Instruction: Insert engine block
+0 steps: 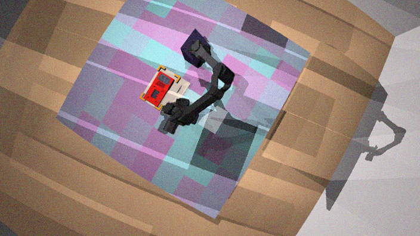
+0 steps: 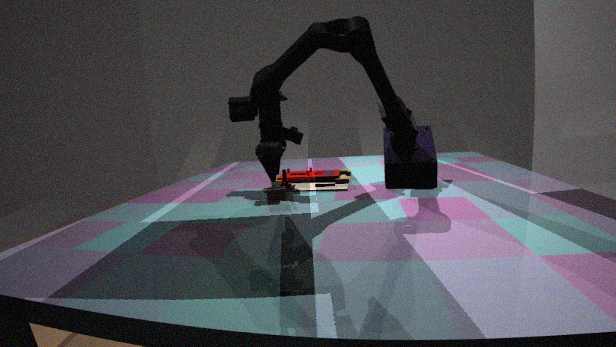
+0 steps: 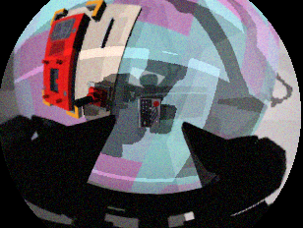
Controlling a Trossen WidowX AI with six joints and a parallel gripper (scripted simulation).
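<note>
Right now my gripper tip is 50 mm above the grey engine block.
</note>
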